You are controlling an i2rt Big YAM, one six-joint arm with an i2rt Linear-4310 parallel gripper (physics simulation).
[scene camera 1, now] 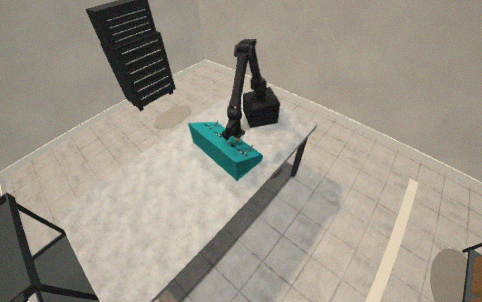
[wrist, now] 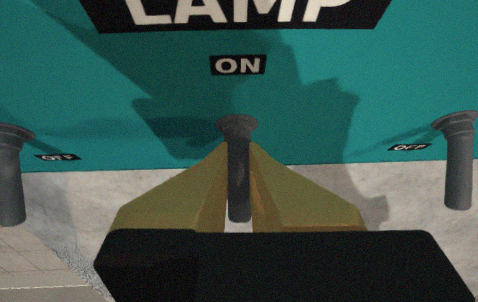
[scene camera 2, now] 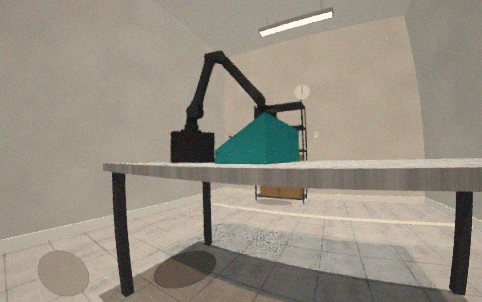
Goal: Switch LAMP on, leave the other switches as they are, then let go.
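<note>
A teal switch box with a sloped top stands on the table. In the wrist view its face carries a LAMP label and below it an ON label. The dark LAMP lever rises from its round base under the ON label. My gripper is shut on the LAMP lever, one yellow finger on each side. In scene camera 2 the fingers are hidden behind the box. The OFF label under LAMP does not show. Which way the lever is thrown I cannot tell.
In the wrist view a neighbouring lever stands at the left and another lever at the right, each near an OFF label. The arm's black base block stands on the table behind the box's low side.
</note>
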